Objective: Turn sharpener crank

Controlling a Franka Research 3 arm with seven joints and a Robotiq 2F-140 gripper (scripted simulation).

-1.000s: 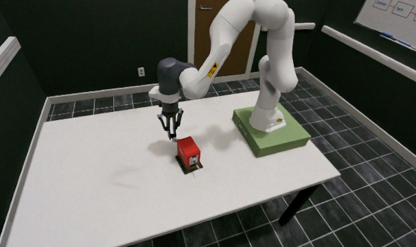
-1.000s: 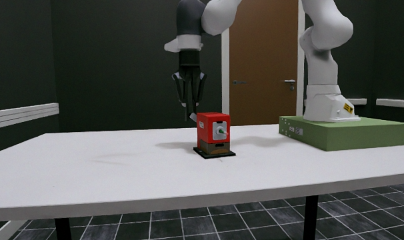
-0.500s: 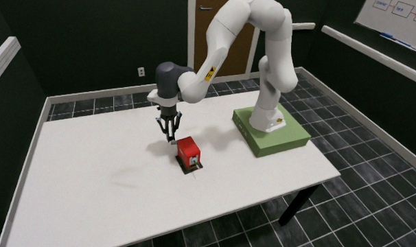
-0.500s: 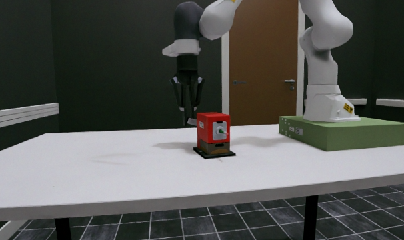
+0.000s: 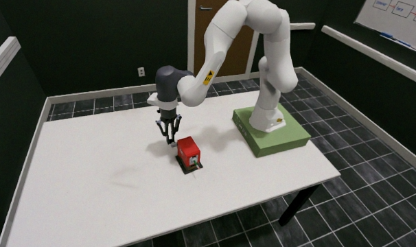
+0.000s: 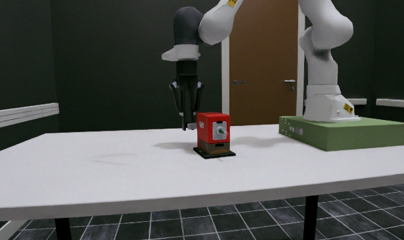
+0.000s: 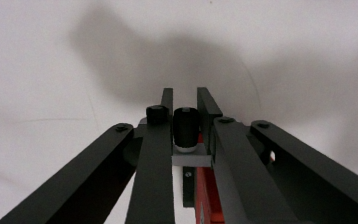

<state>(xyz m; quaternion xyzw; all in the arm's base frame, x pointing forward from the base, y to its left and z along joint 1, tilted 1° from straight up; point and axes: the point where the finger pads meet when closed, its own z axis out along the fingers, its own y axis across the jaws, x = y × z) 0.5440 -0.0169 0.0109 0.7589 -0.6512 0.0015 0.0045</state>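
The crank lies 2 cm behind my hand, 2 cm to the left of it and 1 cm below it. The rest, counted from my hand: black knob (2 cm to the left, 1 cm below).
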